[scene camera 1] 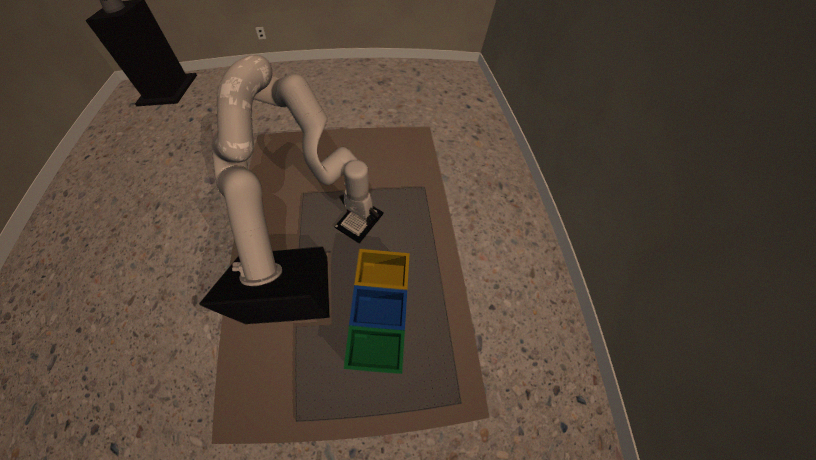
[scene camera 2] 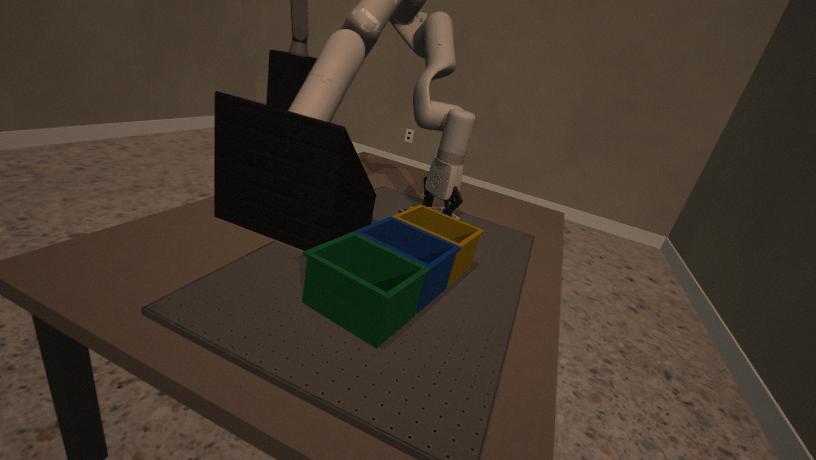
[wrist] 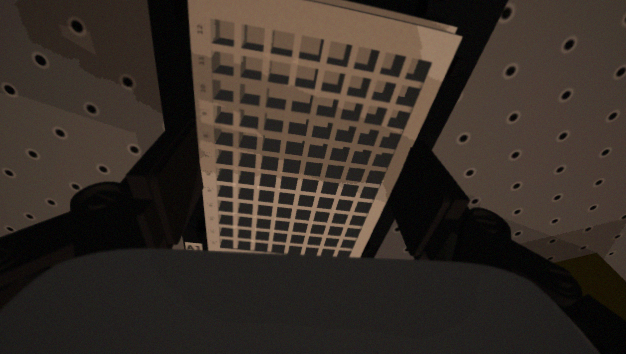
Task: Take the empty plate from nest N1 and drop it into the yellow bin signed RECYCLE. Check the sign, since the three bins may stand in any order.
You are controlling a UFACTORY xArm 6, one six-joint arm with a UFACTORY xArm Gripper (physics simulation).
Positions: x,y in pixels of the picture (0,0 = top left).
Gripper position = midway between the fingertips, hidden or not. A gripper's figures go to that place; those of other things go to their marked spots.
My gripper (wrist: 302,158) is 0.11 m from the lens. A white well plate (wrist: 304,122): 0.11 m from the lens. A black nest (wrist: 171,39) is 0.11 m from the lens.
